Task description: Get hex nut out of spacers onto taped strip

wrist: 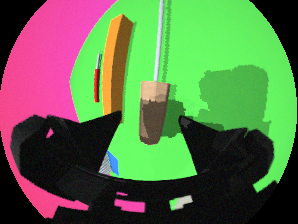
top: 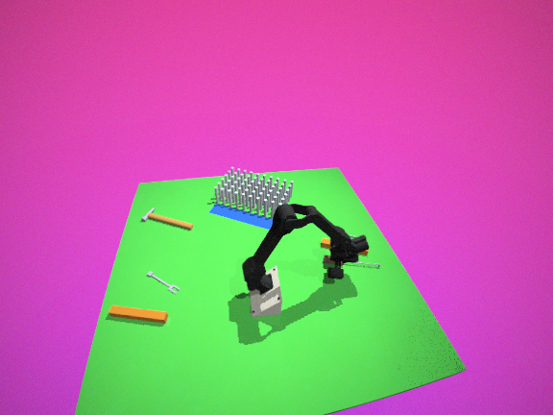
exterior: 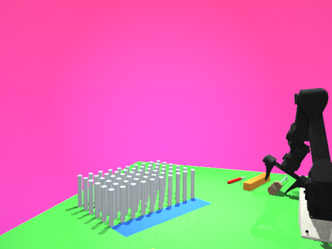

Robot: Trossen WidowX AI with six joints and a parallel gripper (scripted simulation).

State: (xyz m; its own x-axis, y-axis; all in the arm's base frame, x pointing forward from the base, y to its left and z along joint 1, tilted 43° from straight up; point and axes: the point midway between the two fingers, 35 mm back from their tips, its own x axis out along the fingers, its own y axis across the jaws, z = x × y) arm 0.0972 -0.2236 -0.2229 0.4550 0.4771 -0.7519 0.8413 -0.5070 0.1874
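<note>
The hook tool is 30 mm behind my gripper tip, 100 mm to the right of it and 10 mm below it. Also, from my gripper tip: blue taped strip (340 mm ahead, 380 mm to the left, 20 mm below); hex nut (510 mm ahead, 340 mm to the left, 20 mm below); red screwdriver (150 mm ahead, 120 mm to the right, 20 mm below).
</note>
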